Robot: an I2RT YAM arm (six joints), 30 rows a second.
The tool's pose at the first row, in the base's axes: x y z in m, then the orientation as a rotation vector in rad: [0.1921 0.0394 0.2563 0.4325 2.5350 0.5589]
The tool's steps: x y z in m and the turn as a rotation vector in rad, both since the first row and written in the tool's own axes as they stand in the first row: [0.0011 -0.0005 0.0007 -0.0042 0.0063 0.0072]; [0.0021 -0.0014 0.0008 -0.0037 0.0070 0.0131]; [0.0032 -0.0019 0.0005 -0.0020 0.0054 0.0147]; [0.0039 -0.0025 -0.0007 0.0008 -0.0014 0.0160]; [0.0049 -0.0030 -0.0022 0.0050 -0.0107 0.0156]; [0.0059 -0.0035 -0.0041 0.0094 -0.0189 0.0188]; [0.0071 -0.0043 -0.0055 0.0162 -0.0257 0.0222]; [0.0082 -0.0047 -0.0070 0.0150 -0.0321 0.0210]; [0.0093 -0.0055 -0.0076 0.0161 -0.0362 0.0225]
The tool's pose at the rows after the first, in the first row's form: [0.1915 0.0396 0.2551 0.4392 2.5388 0.5690]; [0.1905 0.0393 0.2542 0.4469 2.5391 0.5709]; [0.1894 0.0392 0.2537 0.4498 2.5381 0.5688]; [0.1880 0.0386 0.2541 0.4537 2.5326 0.5634]; [0.1863 0.0381 0.2547 0.4563 2.5254 0.5547]; [0.1844 0.0375 0.2555 0.4633 2.5189 0.5476]; [0.1825 0.0369 0.2558 0.4713 2.5146 0.5380]; [0.1807 0.0365 0.2563 0.4703 2.5082 0.5368]; [0.1793 0.0361 0.2560 0.4733 2.5045 0.5346]
